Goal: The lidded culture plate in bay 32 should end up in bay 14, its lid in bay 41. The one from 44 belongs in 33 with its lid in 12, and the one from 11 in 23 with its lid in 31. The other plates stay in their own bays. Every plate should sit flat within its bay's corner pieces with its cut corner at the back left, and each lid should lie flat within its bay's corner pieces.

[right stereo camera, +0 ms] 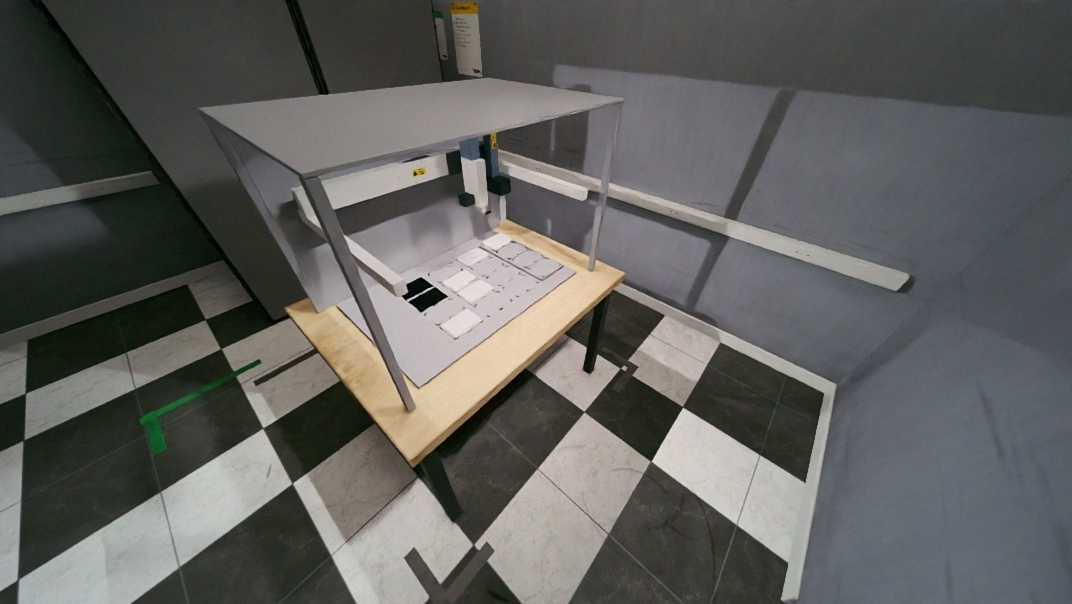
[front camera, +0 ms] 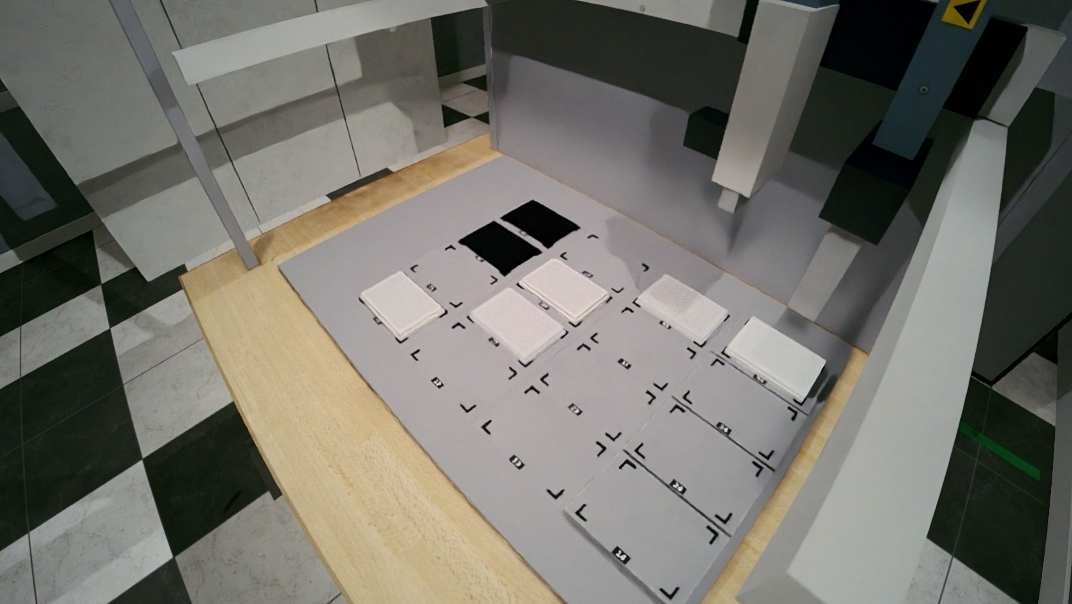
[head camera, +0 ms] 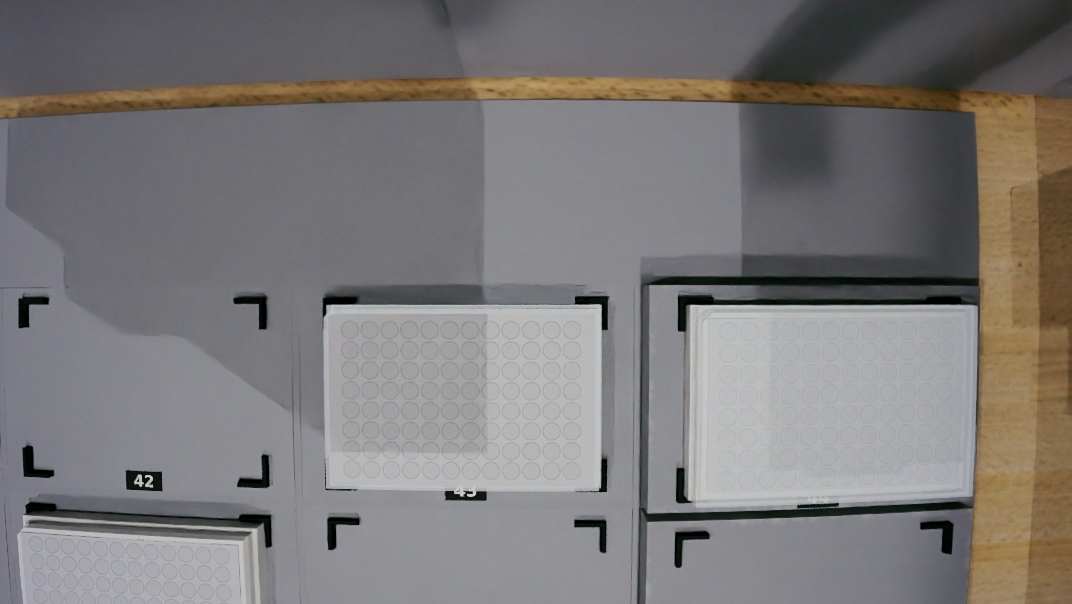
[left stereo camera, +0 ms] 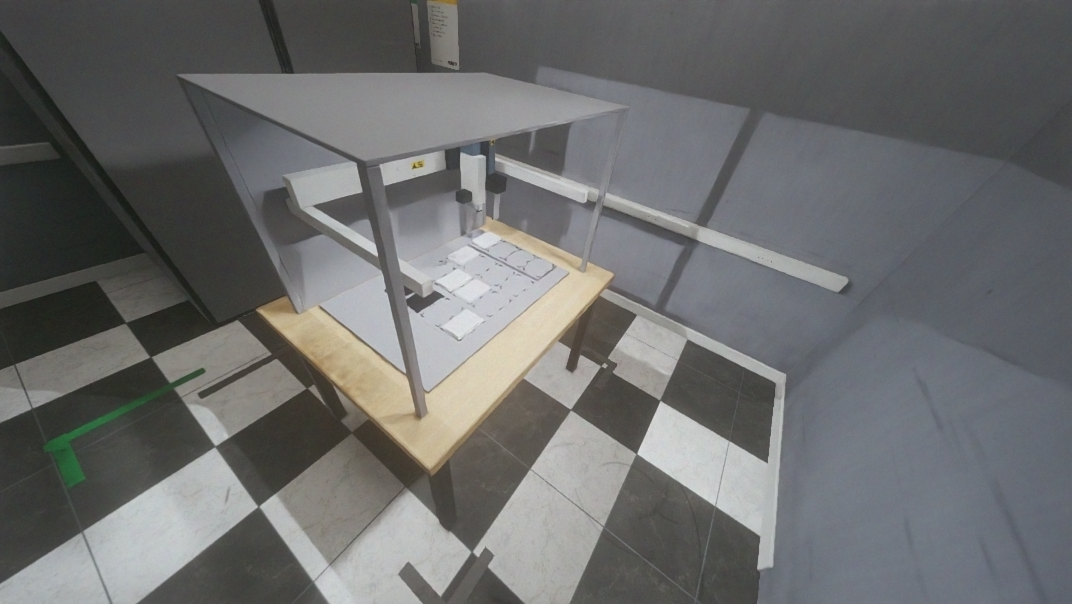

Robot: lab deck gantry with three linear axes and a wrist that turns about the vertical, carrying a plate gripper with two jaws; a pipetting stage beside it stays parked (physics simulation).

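Where they show: gripper, fingertip midpoint: (right stereo camera: 495,216) (front camera: 815,290) (left stereo camera: 487,214); robot's base, link origin: (right stereo camera: 455,339) (front camera: 360,299) (left stereo camera: 459,340).
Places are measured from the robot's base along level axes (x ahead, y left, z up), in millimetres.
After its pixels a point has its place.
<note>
The white lidded plate (front camera: 774,358) @[z 31, x 556, y 352 mm] (head camera: 832,405) @[z 31, x 551, y 364 mm] lies in bay 44. The lidded plate (front camera: 564,289) @[z 14, x 235, y 250 mm] (head camera: 127,573) @[z 14, x 228, y 277 mm] lies in bay 32, and the lidded plate (front camera: 402,302) @[z 14, x 72, y 43 mm] in bay 11. My gripper (front camera: 805,309) (left stereo camera: 495,216) @[z 160, x 556, y 364 mm] (right stereo camera: 502,217) @[z 160, x 556, y 364 mm] hangs high toward the back right, above and behind the bay 44 plate. One jaw shows and hides the other, so the opening cannot be judged; no plate or lid shows at it. The front camera shows bays 14, 33, 12 and 23 without a plate. Black pads (front camera: 500,247) @[z 8, x 74, y 252 mm] (front camera: 540,222) @[z 8, x 70, y 359 mm] cover bays 31 and 41.
Other white plates lie in bay 22 (front camera: 517,324) @[z 14, x 236, y 144 mm] and bay 43 (front camera: 681,306) @[z 14, x 393, y 357 mm] (head camera: 462,397) @[z 14, x 393, y 366 mm]. The parked white pipetting stage (front camera: 772,97) hangs left of my gripper. The right-hand bays stand on raised grey blocks. A white rail (front camera: 892,360) @[z 400, x 607, y 12 mm] runs along the right.
</note>
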